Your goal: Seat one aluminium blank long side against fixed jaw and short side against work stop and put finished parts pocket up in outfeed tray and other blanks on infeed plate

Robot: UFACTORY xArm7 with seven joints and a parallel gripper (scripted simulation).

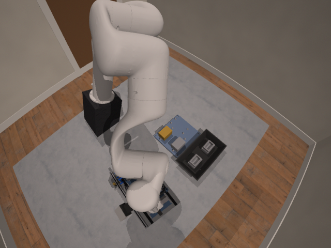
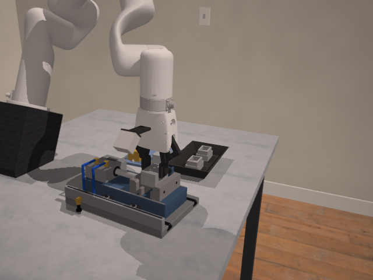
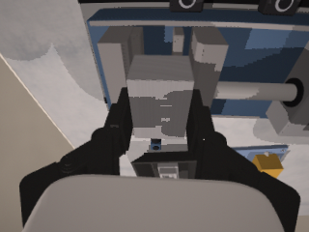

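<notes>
The piston rod lies 80 mm behind my hand, 50 mm below it and 20 mm to the left of it. From my hand the other things lie so: grey rail (90 mm below, 80 mm to the right, 80 mm behind); vise bed (80 mm below, 60 mm behind, 20 mm to the left); brass blank (280 mm to the left, 190 mm behind, 100 mm below).
</notes>
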